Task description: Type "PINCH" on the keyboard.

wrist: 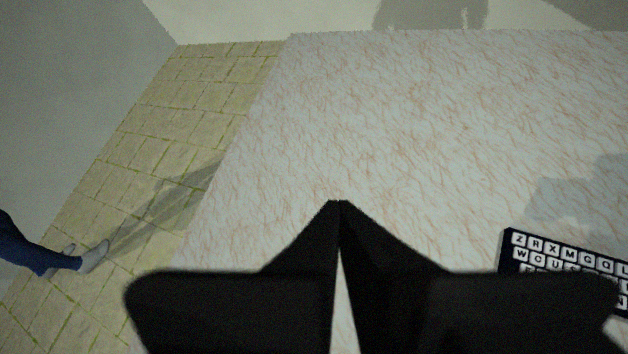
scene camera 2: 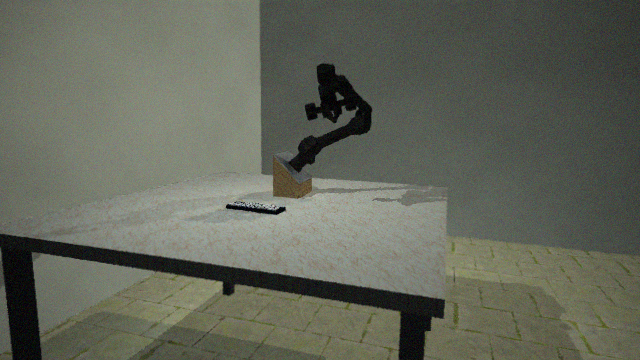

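Where they show: gripper, fingertip midpoint: point(wrist: 337, 209) point(scene camera 2: 335, 121); arm's base, origin of the base link: point(scene camera 2: 295, 166).
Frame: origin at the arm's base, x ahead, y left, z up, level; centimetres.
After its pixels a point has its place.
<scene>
A black keyboard point(scene camera 2: 255, 207) @[z -10.9, x 35.7, y -5.8 cm] point(wrist: 548, 254) @[z -10.8, x 35.3, y -1.7 cm] with white keys lies flat on the table. In the wrist view it is at the lower right, cut off by the right edge and partly hidden behind the gripper. Its top row starts Z, R, X, M, and W starts the second row. The letters of PINCH cannot all be made out. My gripper point(wrist: 337, 209) @[z 20.2, x 28.9, y 21.6 cm] is shut and empty, its fingertips together. In the wrist view the tips are left of the keyboard. In the scene view the gripper point(scene camera 2: 334, 120) @[z 20.2, x 28.9, y 21.6 cm] is high above the table, clear of the keyboard.
The pale, red-veined table point(scene camera 2: 350, 240) @[z -12.4, x 61.2, y 31.4 cm] point(wrist: 400, 125) @[z -12.4, x 58.1, y 19.5 cm] has a black front edge. The arm stands on a wedge-shaped wooden block point(scene camera 2: 291, 184) @[z -6.6, x 9.7, y 0.9 cm] behind the keyboard. A person's blue-clad leg point(wrist: 37, 252) shows on the tiled floor point(wrist: 165, 130) at the left of the wrist view.
</scene>
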